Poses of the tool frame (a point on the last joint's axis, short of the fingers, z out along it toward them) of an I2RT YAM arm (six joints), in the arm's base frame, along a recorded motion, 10 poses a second.
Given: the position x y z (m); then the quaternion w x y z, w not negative.
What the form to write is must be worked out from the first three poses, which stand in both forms.
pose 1, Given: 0.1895 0.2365 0.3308 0.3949 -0.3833 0.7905 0.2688
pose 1, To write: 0.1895 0.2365 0.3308 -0.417 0.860 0.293 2.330
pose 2, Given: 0.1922 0.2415 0.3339 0.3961 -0.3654 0.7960 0.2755
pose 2, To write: 0.1922 0.2415 0.3339 -0.398 0.867 0.300 2.327
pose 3, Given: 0.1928 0.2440 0.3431 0.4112 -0.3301 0.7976 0.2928
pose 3, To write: 0.1928 0.2440 0.3431 -0.362 0.875 0.321 2.294
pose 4, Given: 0.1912 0.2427 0.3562 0.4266 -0.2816 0.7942 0.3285
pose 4, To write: 0.1912 0.2427 0.3562 -0.311 0.878 0.363 2.260
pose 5, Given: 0.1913 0.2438 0.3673 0.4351 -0.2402 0.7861 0.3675
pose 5, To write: 0.1913 0.2438 0.3673 -0.267 0.873 0.408 2.241
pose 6, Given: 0.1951 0.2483 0.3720 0.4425 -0.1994 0.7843 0.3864
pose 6, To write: 0.1951 0.2483 0.3720 -0.222 0.875 0.431 2.225
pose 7, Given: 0.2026 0.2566 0.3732 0.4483 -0.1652 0.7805 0.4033
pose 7, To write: 0.2026 0.2566 0.3732 -0.185 0.873 0.451 2.212
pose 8, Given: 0.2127 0.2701 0.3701 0.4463 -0.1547 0.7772 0.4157
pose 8, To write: 0.2127 0.2701 0.3701 -0.173 0.869 0.465 2.216
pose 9, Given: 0.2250 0.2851 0.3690 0.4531 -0.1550 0.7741 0.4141
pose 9, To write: 0.2250 0.2851 0.3690 -0.174 0.868 0.465 2.201
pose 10, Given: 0.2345 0.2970 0.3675 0.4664 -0.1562 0.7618 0.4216
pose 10, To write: 0.2345 0.2970 0.3675 -0.177 0.861 0.477 2.171
